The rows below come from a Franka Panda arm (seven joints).
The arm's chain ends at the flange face. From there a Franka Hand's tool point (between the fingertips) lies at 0.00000 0.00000 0.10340 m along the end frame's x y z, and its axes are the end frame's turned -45 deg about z.
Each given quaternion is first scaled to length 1.
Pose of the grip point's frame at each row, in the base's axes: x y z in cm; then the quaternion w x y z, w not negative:
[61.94, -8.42, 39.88, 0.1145, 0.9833, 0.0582, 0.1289]
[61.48, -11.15, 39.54, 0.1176, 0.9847, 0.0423, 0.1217]
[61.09, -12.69, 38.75, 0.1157, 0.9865, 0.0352, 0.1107]
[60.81, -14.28, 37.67, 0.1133, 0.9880, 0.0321, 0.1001]
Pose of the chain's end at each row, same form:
[59.18, -6.25, 49.61, 0.0565, 0.9307, -0.3225, 0.1629]
[58.90, -8.86, 49.29, 0.0621, 0.9259, -0.3377, 0.1574]
[58.75, -10.41, 48.56, 0.0645, 0.9248, -0.3450, 0.1465]
[58.69, -12.03, 47.54, 0.0664, 0.9251, -0.3484, 0.1358]

